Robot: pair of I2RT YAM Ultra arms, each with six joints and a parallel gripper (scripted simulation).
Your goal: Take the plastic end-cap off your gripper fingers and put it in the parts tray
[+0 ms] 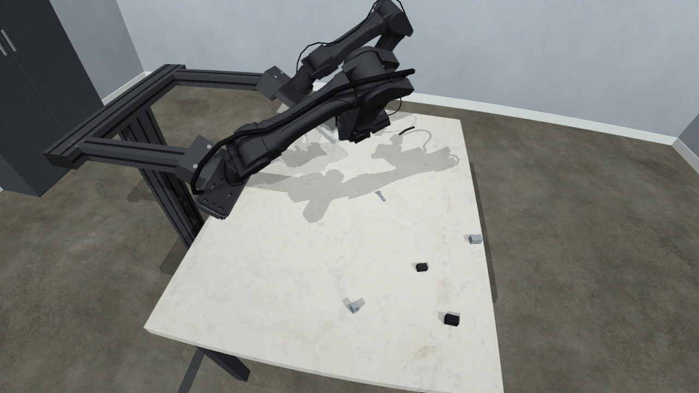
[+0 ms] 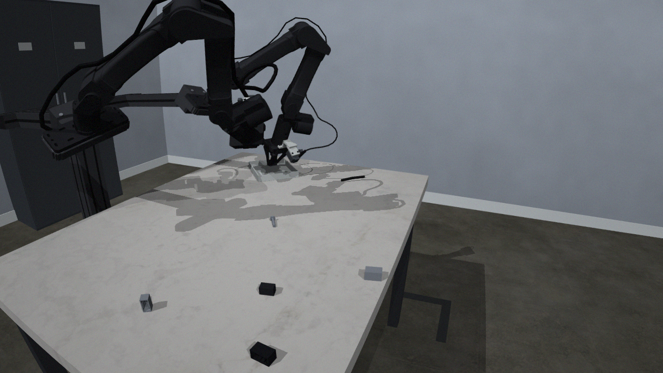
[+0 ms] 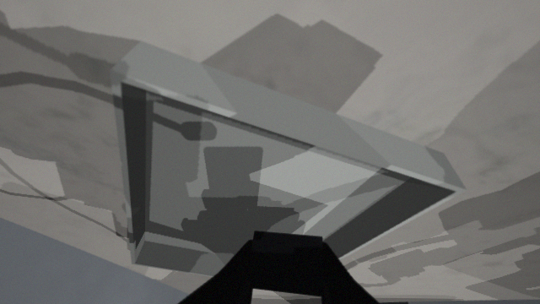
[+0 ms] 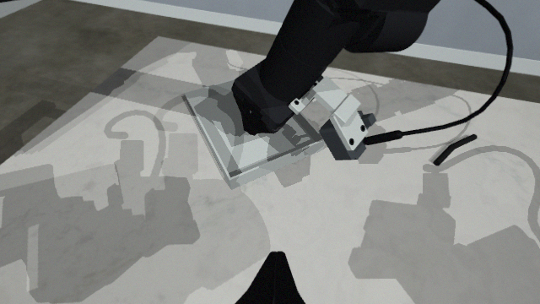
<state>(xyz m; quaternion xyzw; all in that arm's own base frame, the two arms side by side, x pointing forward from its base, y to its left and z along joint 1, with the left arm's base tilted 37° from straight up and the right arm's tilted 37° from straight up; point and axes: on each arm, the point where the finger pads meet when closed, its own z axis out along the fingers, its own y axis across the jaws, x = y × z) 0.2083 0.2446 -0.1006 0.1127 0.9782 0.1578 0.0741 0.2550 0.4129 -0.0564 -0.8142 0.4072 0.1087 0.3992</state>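
Note:
My left hand is right at the black end-cap. Also, from my left hand: shallow grey parts tray: 3 cm behind, 4 cm to the left, 5 cm below; then bolt: 23 cm ahead, 34 cm to the right, 5 cm below; then thin black strip: 29 cm ahead, 10 cm to the left, 5 cm below.

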